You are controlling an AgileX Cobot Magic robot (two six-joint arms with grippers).
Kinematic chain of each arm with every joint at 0, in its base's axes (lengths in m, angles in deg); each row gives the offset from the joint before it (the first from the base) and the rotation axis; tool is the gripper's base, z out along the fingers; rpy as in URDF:
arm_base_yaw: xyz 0 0 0.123 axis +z
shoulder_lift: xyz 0 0 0 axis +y
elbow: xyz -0.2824 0 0.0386 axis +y
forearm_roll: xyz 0.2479 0 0.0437 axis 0.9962 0 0.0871
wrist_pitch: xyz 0 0 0 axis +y
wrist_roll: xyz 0.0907 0 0.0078 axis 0.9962 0 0.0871
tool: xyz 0 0 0 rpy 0 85 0
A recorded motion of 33 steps. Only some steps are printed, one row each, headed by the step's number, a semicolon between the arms.
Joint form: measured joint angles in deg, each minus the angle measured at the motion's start. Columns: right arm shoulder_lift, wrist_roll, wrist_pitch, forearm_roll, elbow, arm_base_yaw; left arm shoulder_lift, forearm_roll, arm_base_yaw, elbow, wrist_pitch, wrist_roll.
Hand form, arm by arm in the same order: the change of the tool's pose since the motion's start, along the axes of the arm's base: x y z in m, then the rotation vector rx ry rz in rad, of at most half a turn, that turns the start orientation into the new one. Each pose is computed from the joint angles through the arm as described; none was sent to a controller.
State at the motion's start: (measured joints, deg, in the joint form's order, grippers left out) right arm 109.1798 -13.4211 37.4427 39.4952 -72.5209 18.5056; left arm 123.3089 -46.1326 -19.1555 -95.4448 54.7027 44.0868
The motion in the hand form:
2: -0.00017 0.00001 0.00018 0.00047 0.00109 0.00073; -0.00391 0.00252 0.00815 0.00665 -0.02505 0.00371
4: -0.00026 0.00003 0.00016 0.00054 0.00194 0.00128; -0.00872 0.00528 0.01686 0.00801 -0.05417 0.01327
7: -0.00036 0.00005 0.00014 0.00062 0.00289 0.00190; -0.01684 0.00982 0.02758 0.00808 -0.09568 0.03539
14: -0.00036 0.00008 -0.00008 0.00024 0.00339 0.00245; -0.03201 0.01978 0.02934 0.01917 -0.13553 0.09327
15: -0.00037 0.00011 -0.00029 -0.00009 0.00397 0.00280; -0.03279 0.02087 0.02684 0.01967 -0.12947 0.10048
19: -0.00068 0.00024 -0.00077 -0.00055 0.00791 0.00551; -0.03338 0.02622 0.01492 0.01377 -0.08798 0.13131
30: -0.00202 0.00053 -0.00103 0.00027 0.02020 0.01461; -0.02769 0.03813 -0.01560 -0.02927 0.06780 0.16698
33: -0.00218 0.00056 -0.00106 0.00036 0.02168 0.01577; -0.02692 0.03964 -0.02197 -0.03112 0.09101 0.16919
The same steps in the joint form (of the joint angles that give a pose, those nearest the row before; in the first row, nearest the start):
2: -0.03 0.01 0.10 0.01 0.00 0.00; -1.83 0.61 0.00 1.25 -0.82 0.13
4: -0.03 0.01 0.16 0.01 0.00 0.00; -3.96 0.77 0.00 2.94 -2.13 0.48
7: -0.03 0.01 0.23 0.01 0.00 0.00; -7.21 0.64 0.00 6.02 -4.63 1.08
14: 0.00 -0.01 0.24 0.00 0.00 0.00; -11.77 -0.24 0.11 13.09 -10.24 2.21
15: 0.03 -0.02 0.25 -0.01 0.00 0.00; -11.81 -0.53 0.20 13.73 -10.60 2.26
19: 0.08 -0.04 0.47 -0.03 0.01 0.01; -11.22 -2.22 0.99 15.60 -11.12 2.41
30: 0.08 -0.09 1.35 -0.03 0.01 0.01; -6.95 -6.82 3.75 16.24 -6.90 2.68
33: 0.09 -0.10 1.45 -0.03 0.00 0.01; -6.07 -7.25 4.09 16.32 -6.36 2.81

